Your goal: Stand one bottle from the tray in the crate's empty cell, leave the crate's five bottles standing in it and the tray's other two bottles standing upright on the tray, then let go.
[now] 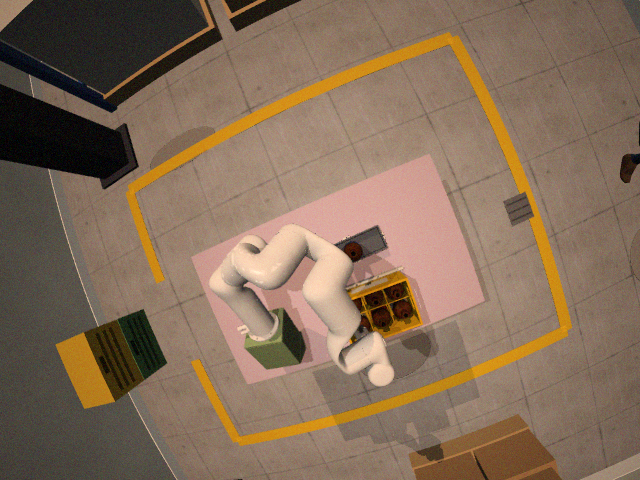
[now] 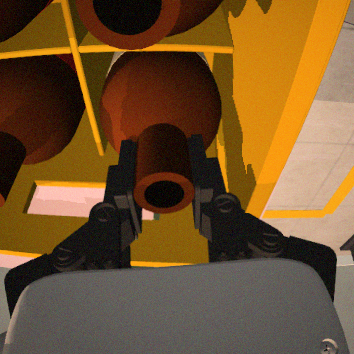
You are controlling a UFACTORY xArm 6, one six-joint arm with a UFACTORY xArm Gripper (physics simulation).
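Frame: origin at the arm's base, x ahead, y left, z up, level; millimetres.
Where they show: gripper, fingertip midpoint: (image 1: pixel 360 330) (image 2: pixel 163 157); arm's base at its link origin: (image 1: pixel 264 326).
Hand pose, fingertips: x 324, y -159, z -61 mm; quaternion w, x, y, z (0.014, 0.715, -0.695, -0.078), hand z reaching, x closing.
Each offset is from my fingertips to the top centre of the thing. "spot": to the spot under its first point. Level surfaces: height alone.
My gripper (image 1: pixel 363 331) (image 2: pixel 163 157) is shut on the neck of a brown bottle @[dx +5, dy +4, dz +36 mm] (image 1: pixel 363 322) (image 2: pixel 160 95). The bottle's round body is in a corner cell of the yellow crate @[dx +89, dy +48, dz +43 mm] (image 1: pixel 403 329) (image 2: pixel 285 120), between a divider and the side wall; whether its base touches the crate floor is hidden. Other brown bottles stand in the crate, among them one @[dx +177, dy +4, dz +31 mm] (image 1: pixel 404 310) at the far end, one beside the held bottle @[spot: dx +23, dy +71, dz -17 mm] (image 2: pixel 37 107) and one beyond the divider @[dx +90, dy +3, dz +31 mm] (image 2: pixel 127 20). On the grey tray @[spot: dx +192, dy +299, dz -127 mm] (image 1: pixel 375 237) a brown bottle @[dx +84, dy +286, dz +28 mm] (image 1: pixel 353 251) stands upright; the arm hides the tray's left part.
The white arm rises from a green pedestal (image 1: pixel 276 353) and reaches over the crate's left end. The tray and crate are on a pink mat @[dz -132 mm] (image 1: pixel 413 196). Yellow floor tape (image 1: pixel 351 75) surrounds it. Stacked crates (image 1: pixel 98 369) stand at the left, cardboard boxes (image 1: pixel 504 452) at the lower right.
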